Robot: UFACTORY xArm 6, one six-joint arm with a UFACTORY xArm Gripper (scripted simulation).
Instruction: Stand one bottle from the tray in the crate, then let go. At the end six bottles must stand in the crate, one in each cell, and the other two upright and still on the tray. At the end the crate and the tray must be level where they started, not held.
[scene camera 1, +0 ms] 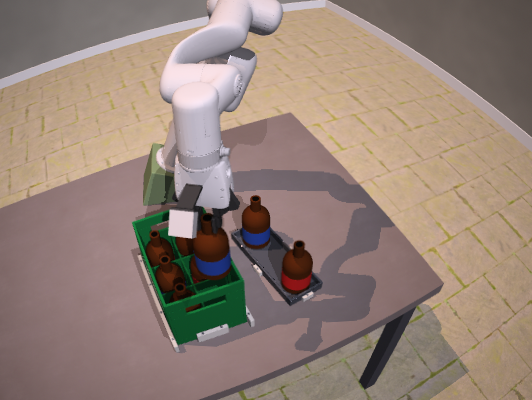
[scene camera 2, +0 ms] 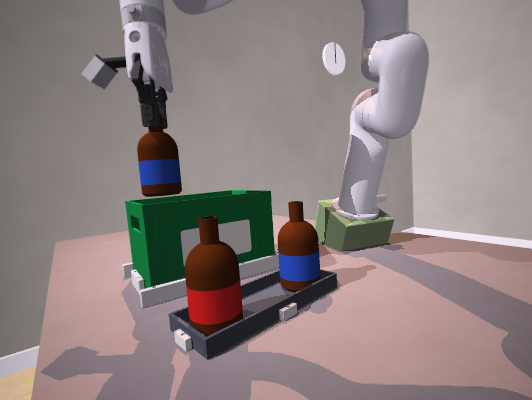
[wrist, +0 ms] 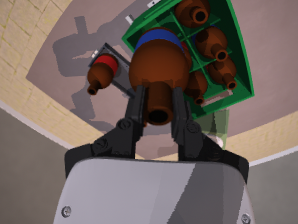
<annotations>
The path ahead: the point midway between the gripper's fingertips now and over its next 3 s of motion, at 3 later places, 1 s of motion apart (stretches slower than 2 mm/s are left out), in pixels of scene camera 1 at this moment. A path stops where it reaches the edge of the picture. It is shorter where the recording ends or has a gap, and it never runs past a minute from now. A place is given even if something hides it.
The gripper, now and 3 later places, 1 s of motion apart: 208,227; 209,233; 209,240; 210,246
</annotations>
